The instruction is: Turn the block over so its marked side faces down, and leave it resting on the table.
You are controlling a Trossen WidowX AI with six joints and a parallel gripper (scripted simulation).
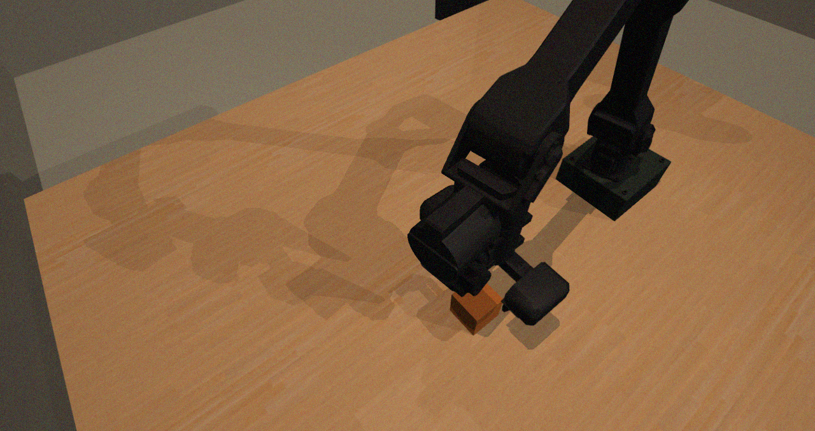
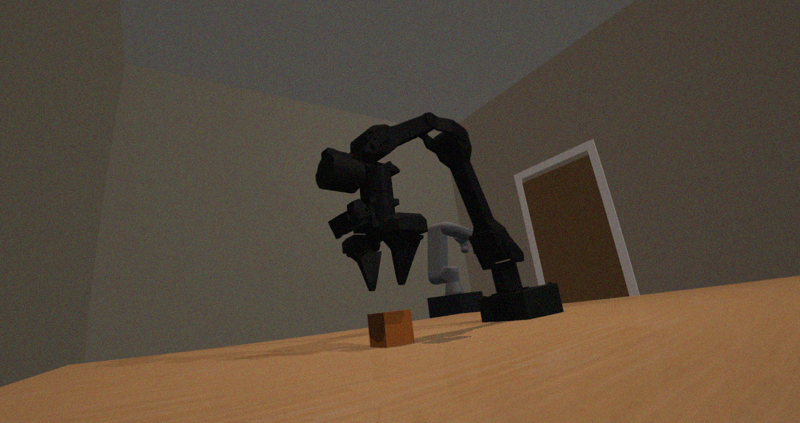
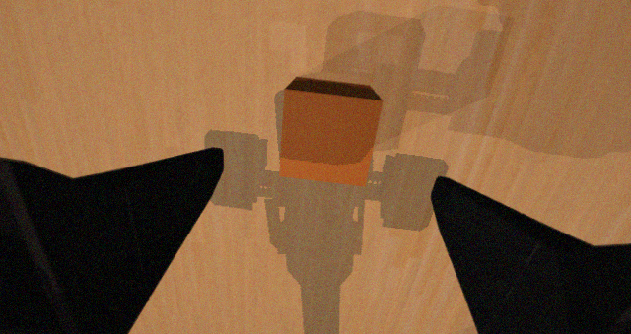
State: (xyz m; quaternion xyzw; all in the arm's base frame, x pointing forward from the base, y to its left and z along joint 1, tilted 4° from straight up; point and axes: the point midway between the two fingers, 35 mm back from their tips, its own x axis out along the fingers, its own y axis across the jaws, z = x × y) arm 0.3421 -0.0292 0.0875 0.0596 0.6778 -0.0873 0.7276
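Right now the block is 6 cm below my gripper tip and 1 cm behind it.
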